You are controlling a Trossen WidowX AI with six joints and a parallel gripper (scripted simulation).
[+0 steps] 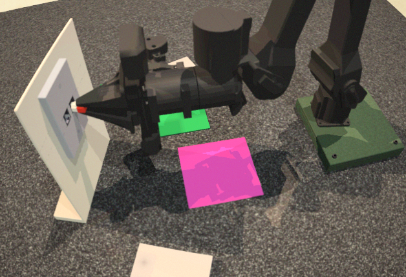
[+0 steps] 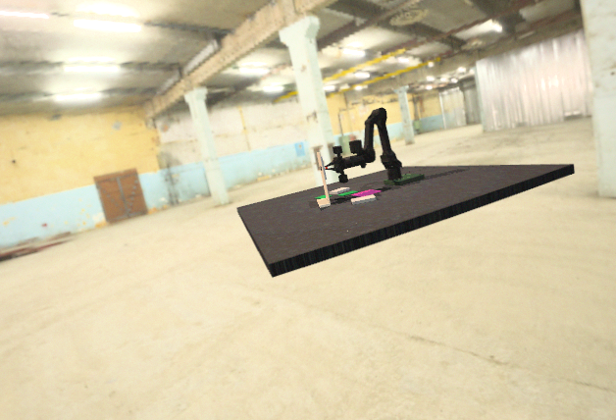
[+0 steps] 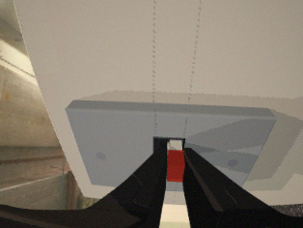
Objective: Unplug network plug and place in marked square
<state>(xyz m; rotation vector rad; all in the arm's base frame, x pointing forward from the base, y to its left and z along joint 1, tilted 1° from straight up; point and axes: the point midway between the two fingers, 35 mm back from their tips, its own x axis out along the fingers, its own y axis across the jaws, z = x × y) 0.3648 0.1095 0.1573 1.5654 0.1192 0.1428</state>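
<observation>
My gripper tip is now 19 cm past the magenta square, 17 cm above it and 1 cm to the left of it. Also, from my gripper tip: network plug: right at my gripper tip; socket plate: 6 cm below, 2 cm ahead.
</observation>
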